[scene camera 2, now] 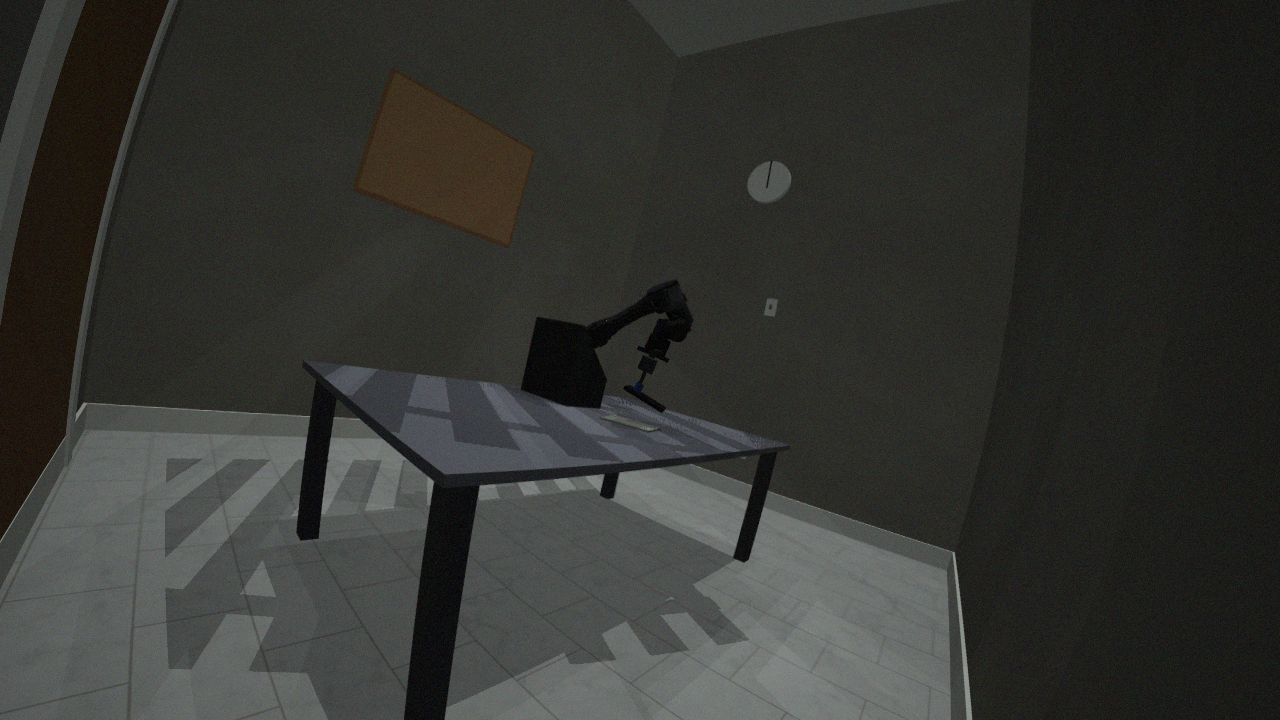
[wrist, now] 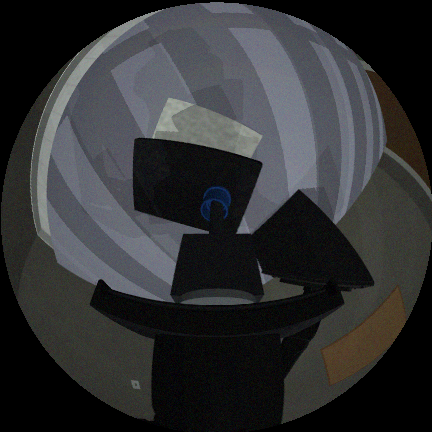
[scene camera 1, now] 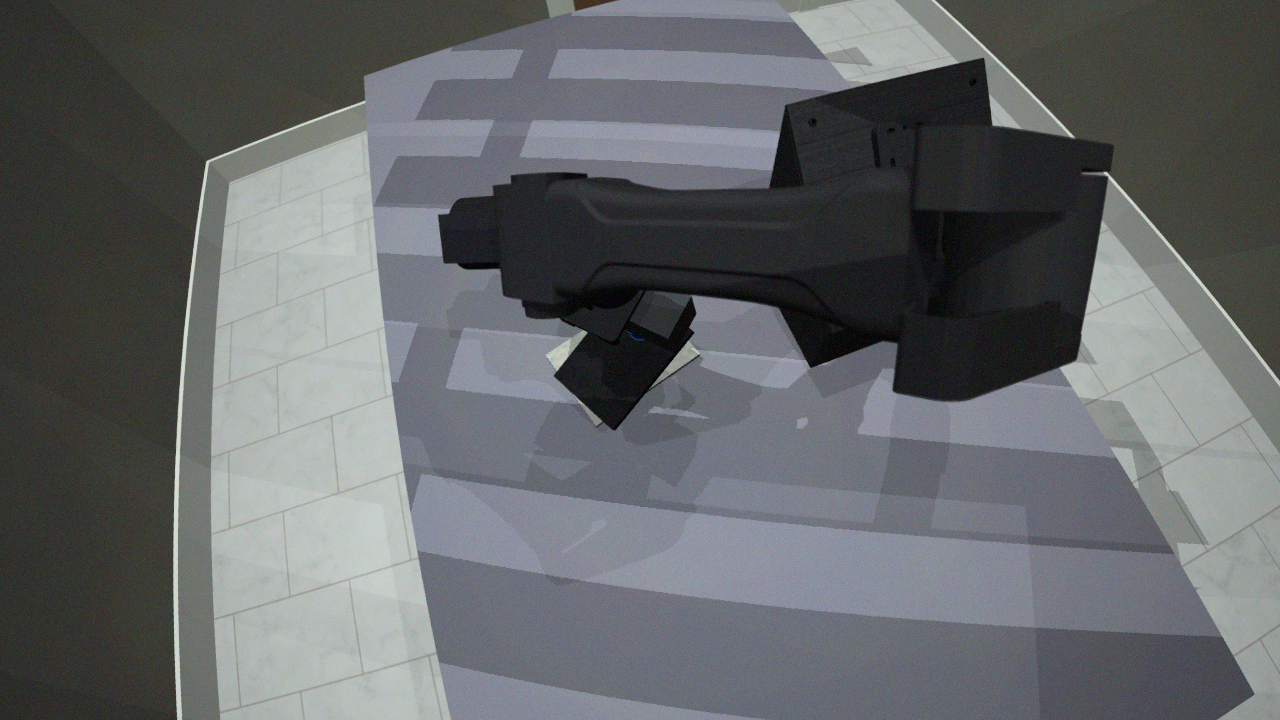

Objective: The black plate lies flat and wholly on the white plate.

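Pixels of known places: hand, its tool point: (scene camera 2: pixel 635 393) (wrist: pixel 216 193); arm's base, origin of its link: (scene camera 2: pixel 574 352) (wrist: pixel 316 283).
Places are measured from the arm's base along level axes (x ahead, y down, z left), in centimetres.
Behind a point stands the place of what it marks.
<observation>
The black plate (scene camera 1: pixel 604 380) @(y 9.6, x 37.2, z 3.6 cm) (scene camera 2: pixel 651 401) @(y 9.3, x 37.7, z 0.7 cm) (wrist: pixel 167 172) @(y 9.2, x 37.0, z 1.4 cm) is a dark rectangle stuck to my blue suction cup (scene camera 1: pixel 636 337) (scene camera 2: pixel 638 387) (wrist: pixel 216 204) @(y 8.3, x 31.4, z 0.0 cm). The cup holds it off-centre, near one edge. In scene camera 2 the black plate hangs a little above the table with a gap beneath it, and looks tilted. The white plate (scene camera 1: pixel 685 354) @(y 17.1, x 26.3, z 0.4 cm) (scene camera 2: pixel 631 422) @(y 17.1, x 34.1, z -2.3 cm) (wrist: pixel 212 125) @(y 17.1, x 35.3, z -6.0 cm) is a pale speckled rectangle lying flat on the table below. In scene camera 1 the black plate and the wrist hide most of it; in the wrist view its near part is hidden.
The arm's dark base block (scene camera 1: pixel 895 116) @(y -7.2, x 0.1, z -7.4 cm) (scene camera 2: pixel 559 362) @(y 4.3, x 4.7, z -10.5 cm) (wrist: pixel 310 240) @(y 5.9, x 11.9, z -4.6 cm) stands on the grey-violet table (scene camera 1: pixel 716 582) @(y 17.7, x 32.3, z 27.8 cm) (scene camera 2: pixel 483 447) @(y 17.7, x 54.9, z -69.0 cm) (wrist: pixel 260 60) @(y 17.7, x 38.8, z -22.2 cm), close to the plates. Striped shadows cross the table top. A dark upper arm (scene camera 1: pixel 716 237) @(y -27.6, x 30.8, z 15.4 cm) passes over the plates' side in scene camera 1.
</observation>
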